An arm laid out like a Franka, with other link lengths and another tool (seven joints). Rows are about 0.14 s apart.
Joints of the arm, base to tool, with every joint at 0 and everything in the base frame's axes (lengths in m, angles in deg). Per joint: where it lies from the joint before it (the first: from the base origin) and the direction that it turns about. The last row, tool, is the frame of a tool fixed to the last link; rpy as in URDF.
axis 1: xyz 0 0 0.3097 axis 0 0 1
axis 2: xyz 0 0 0 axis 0 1 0
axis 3: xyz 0 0 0.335 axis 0 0 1
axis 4: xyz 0.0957 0 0 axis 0 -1 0
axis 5: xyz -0.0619 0 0.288 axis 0 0 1
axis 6: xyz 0 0 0 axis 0 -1 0
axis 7: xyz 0.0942 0 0 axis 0 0 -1
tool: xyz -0.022 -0.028 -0.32 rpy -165.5 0 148.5
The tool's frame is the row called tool.
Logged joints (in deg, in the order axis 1, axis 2, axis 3, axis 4, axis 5, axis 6, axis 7), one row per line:
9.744, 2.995, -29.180, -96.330, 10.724, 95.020, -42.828
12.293, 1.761, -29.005, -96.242, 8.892, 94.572, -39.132
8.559, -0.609, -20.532, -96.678, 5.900, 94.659, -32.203
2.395, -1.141, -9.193, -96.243, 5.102, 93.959, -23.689
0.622, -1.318, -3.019, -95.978, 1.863, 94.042, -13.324
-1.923, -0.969, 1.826, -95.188, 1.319, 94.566, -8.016
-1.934, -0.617, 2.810, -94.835, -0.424, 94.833, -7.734
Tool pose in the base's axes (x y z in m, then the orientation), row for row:
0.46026, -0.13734, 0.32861, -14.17, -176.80, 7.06
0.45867, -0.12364, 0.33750, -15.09, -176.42, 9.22
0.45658, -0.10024, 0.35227, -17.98, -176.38, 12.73
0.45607, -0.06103, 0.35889, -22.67, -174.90, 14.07
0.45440, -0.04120, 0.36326, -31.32, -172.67, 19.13
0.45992, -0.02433, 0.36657, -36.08, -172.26, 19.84
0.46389, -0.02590, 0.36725, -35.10, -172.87, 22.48
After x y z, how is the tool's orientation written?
As a rotation vector, in degrees.
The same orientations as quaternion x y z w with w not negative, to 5 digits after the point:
-0.07981, -0.99578, 0.03976, 0.02175
-0.08508, -0.99474, 0.05199, 0.02352
-0.10113, -0.99210, 0.07160, 0.01963
-0.12809, -0.98821, 0.07950, 0.02684
-0.17734, -0.97770, 0.10832, 0.03030
-0.20365, -0.97229, 0.11198, 0.02519
-0.19735, -0.97197, 0.12639, 0.01899

